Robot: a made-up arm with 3 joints. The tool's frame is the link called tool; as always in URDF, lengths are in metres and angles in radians.
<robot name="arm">
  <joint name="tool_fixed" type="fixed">
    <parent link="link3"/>
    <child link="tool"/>
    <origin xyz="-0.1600 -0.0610 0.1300" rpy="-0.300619 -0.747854 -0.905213"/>
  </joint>
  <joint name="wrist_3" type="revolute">
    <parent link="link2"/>
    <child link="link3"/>
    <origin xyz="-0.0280 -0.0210 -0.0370" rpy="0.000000 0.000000 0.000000"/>
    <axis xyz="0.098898 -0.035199 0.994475"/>
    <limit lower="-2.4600" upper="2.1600"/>
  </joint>
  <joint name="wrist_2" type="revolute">
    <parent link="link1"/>
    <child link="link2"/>
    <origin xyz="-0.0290 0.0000 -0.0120" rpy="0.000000 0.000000 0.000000"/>
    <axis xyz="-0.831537 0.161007 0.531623"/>
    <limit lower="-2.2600" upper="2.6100"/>
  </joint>
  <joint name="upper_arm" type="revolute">
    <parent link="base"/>
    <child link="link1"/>
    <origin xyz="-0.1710 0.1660 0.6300" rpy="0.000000 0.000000 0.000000"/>
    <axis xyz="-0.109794 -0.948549 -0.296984"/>
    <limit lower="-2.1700" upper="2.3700"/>
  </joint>
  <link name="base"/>
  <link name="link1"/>
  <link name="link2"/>
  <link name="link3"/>
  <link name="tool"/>
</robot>
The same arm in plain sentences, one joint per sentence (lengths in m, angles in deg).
The arm has three revolute joints in a row. What follows holds with every joint at zero, and every direction is one of the base frame's.
The first joint lies 0.171 m along -x and 0.166 m along +y and 0.63 m along +z from the base frame's origin and turns about the direction (-0.109805, -0.948539, -0.297012), from -124.33 to 135.79 deg.
The second joint lies 0.029 m along -x and 0.012 m along -z from the first joint and turns about the direction (-0.831537, 0.161007, 0.531623), from -129.49 to 149.54 deg.
The third joint lies 0.028 m along -x and 0.021 m along -y and 0.037 m along -z from the second joint and turns about the direction (0.098898, -0.035199, 0.994475), from -140.95 to 123.76 deg.
The tool frame, which is the frame that the pose is given for, lies 0.16 m along -x and 0.061 m along -y and 0.13 m along +z from the third joint; its axes are the base frame's turned by roll -17.22, pitch -42.85 and yaw -51.86 deg (as in URDF: about the fixed x, then y, then z).

